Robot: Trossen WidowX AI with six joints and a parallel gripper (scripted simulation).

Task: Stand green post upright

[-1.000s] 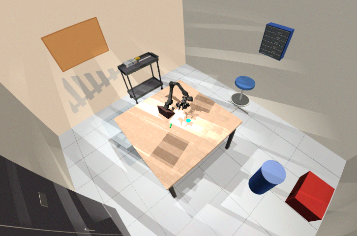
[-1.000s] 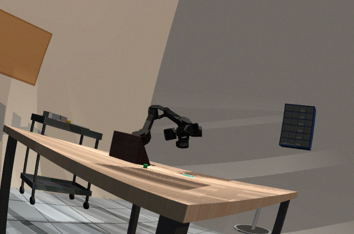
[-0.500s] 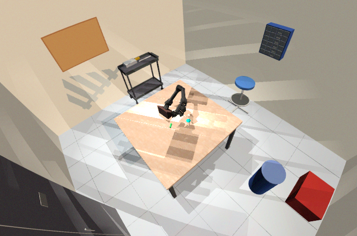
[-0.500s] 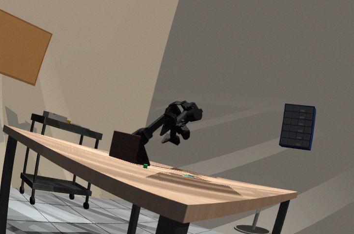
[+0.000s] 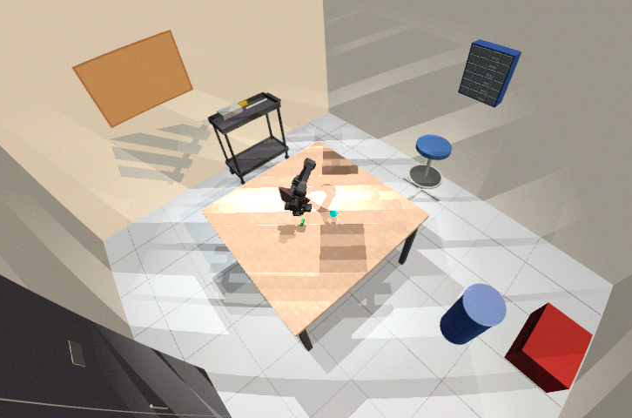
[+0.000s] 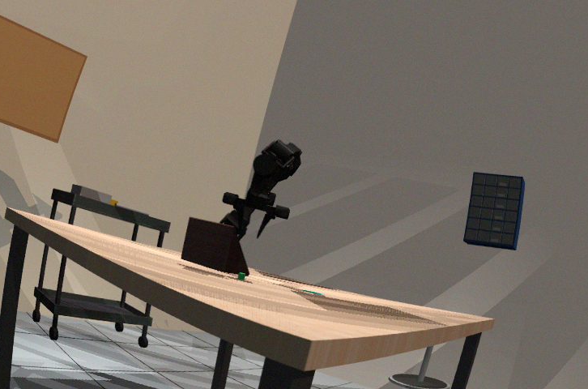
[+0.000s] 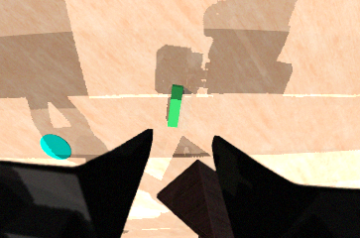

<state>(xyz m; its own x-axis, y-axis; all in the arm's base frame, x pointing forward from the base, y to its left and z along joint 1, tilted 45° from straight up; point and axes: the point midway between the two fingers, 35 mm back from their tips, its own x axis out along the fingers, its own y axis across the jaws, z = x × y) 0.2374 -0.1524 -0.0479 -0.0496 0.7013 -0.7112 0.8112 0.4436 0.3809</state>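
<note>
My gripper tip is now 12 cm above the green post, 2 cm to the right of it and 1 cm past it. From my gripper tip the other things lie so: cyan circle (24 cm to the left, 12 cm below, 11 cm ahead).
</note>
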